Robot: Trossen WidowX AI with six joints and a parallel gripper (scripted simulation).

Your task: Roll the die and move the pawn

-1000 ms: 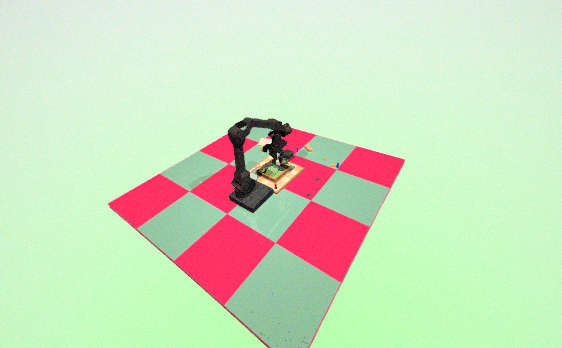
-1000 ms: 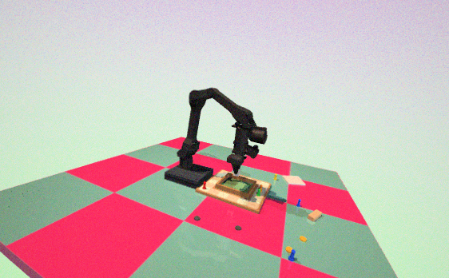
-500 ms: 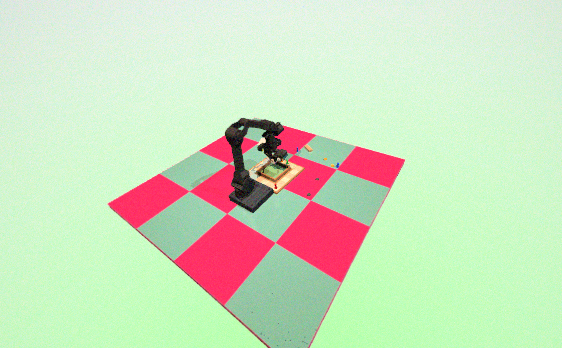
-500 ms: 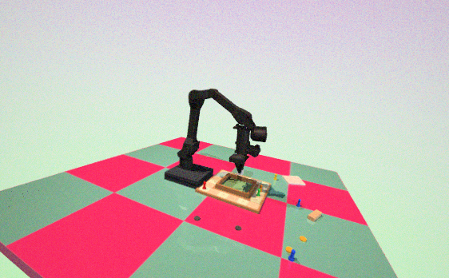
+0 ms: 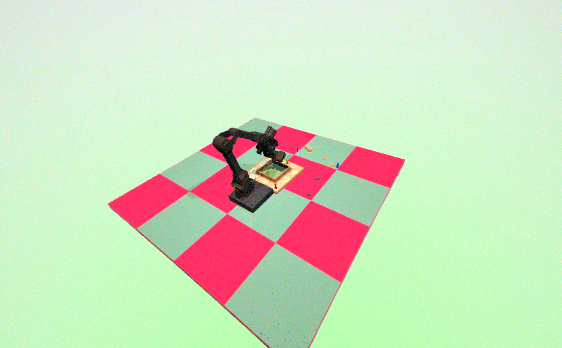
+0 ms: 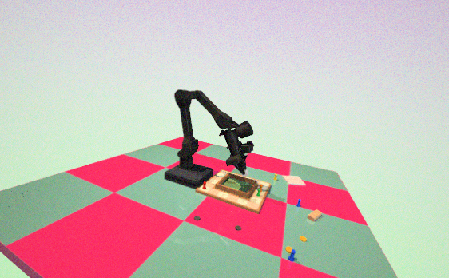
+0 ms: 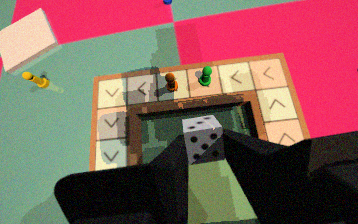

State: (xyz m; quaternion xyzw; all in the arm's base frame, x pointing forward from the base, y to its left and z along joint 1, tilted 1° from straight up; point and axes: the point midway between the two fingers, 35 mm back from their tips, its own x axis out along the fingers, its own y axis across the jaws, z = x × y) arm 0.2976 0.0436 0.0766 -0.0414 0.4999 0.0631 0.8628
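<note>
Right now the orange pawn is 80 mm ahead of my gripper tip, 30 mm to the left of it and 60 mm below it. Round my gripper tip: green pawn 80 mm ahead, 10 mm to the right, 60 mm below; green tray 30 mm behind, 80 mm below; white die right at my gripper tip.
</note>
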